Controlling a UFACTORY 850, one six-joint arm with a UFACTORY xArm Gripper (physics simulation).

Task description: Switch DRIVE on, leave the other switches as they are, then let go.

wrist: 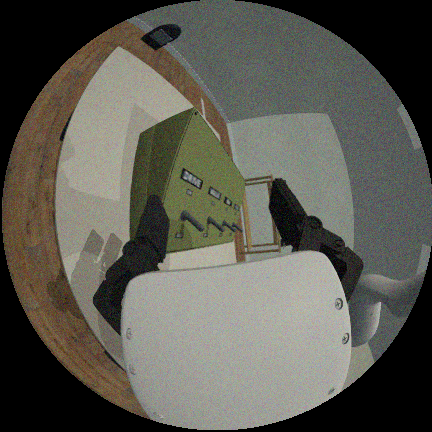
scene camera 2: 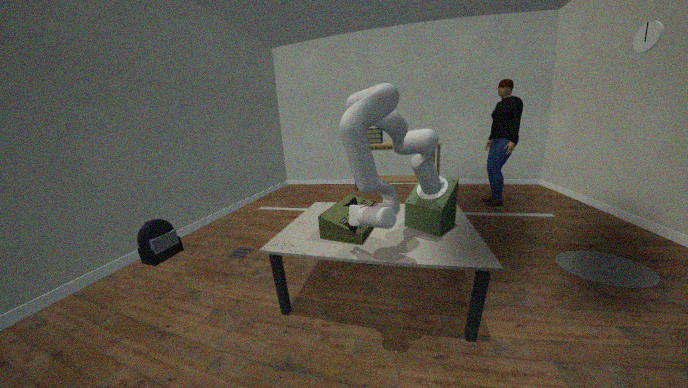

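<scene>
The green switch box [scene camera 2: 340,234] [wrist: 207,150] stands on the table. In the wrist view the DRIVE label [wrist: 191,178] is above the DRIVE switch [wrist: 193,222], whose grey lever leans toward its OFF mark, away from the ON mark [wrist: 189,192]. The other switches [wrist: 215,224] [wrist: 228,226] [wrist: 237,228] lean the same way. My gripper [scene camera 2: 348,214] [wrist: 216,199] is open with nothing between its fingers. It is tilted sideways close to the box; its left finger in the wrist view overlaps the box's near side, left of the DRIVE lever. Contact cannot be told.
The arm's green pedestal [scene camera 2: 430,218] stands on the right part of the table [scene camera 2: 435,256] [wrist: 95,100]. A person [scene camera 2: 506,120] stands beyond it at the back right. A wooden frame [scene camera 2: 439,160] stands behind the table. A black rounded object [scene camera 2: 159,242] [wrist: 162,36] is at the left wall.
</scene>
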